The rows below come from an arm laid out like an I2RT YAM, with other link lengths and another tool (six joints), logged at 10 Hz.
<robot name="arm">
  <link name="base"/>
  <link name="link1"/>
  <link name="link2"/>
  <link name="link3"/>
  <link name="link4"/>
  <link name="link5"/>
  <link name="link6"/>
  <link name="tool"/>
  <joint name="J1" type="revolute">
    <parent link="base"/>
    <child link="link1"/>
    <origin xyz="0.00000 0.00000 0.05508"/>
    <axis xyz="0 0 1"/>
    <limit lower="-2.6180" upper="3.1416"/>
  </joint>
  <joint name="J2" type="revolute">
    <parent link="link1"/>
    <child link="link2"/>
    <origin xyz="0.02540 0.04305 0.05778" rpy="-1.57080 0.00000 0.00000"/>
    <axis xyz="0 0 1"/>
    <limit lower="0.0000" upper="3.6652"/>
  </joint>
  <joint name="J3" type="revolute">
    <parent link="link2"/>
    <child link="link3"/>
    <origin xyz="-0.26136 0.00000 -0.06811" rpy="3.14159 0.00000 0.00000"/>
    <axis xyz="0 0 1"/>
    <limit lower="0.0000" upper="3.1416"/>
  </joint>
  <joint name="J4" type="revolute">
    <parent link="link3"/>
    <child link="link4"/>
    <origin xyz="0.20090 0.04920 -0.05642"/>
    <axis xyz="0 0 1"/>
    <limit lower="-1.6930" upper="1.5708"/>
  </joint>
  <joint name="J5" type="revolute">
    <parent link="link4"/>
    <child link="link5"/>
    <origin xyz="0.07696 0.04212 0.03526" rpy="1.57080 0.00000 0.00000"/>
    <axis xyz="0 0 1"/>
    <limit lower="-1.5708" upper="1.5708"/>
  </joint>
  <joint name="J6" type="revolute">
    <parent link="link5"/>
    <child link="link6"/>
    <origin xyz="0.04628 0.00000 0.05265" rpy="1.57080 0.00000 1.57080"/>
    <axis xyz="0 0 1"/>
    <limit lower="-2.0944" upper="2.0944"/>
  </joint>
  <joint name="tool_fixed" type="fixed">
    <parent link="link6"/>
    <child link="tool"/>
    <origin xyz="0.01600 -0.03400 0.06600" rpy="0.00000 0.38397 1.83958"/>
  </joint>
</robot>
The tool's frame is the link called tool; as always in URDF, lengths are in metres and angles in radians.
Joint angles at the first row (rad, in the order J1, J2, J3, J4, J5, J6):
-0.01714, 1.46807, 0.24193, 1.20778, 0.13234, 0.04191
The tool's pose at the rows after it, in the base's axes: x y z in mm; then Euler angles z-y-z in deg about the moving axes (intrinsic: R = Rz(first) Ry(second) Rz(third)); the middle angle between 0 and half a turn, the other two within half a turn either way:
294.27 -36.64 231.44 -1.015 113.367 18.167
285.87 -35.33 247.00 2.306 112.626 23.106
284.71 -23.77 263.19 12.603 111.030 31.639
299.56 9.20 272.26 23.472 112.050 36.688
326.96 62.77 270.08 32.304 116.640 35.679
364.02 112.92 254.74 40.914 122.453 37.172
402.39 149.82 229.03 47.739 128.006 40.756
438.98 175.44 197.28 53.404 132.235 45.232
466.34 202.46 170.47 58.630 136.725 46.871
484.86 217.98 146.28 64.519 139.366 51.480
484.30 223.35 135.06 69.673 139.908 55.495
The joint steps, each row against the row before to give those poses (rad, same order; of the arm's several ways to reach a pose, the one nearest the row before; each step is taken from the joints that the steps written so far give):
0.01232, -0.12413, 0.04068, -0.18781, -0.00239, -0.01480
0.00483, -0.13099, 0.04139, -0.16992, -0.02261, 0.07923
0.00785, -0.09212, 0.06861, -0.15688, -0.12152, 0.13639
0.08911, 0.02419, 0.10406, -0.11480, -0.07202, 0.07094
0.14457, 0.13959, 0.13144, -0.06683, -0.01242, -0.04200
0.08958, 0.20481, 0.17633, -0.07737, -0.04413, -0.02303
0.04042, 0.20861, 0.18828, -0.09004, -0.04261, -0.00630
0.01297, 0.19834, 0.18199, -0.07687, -0.03916, 0.00122
0.01873, 0.16575, 0.19189, -0.11462, -0.03350, -0.04945
0.00405, 0.12396, 0.14922, -0.09759, -0.03996, -0.01028
0.00007, 0.02936, 0.02532, -0.03435, -0.04492, -0.00051

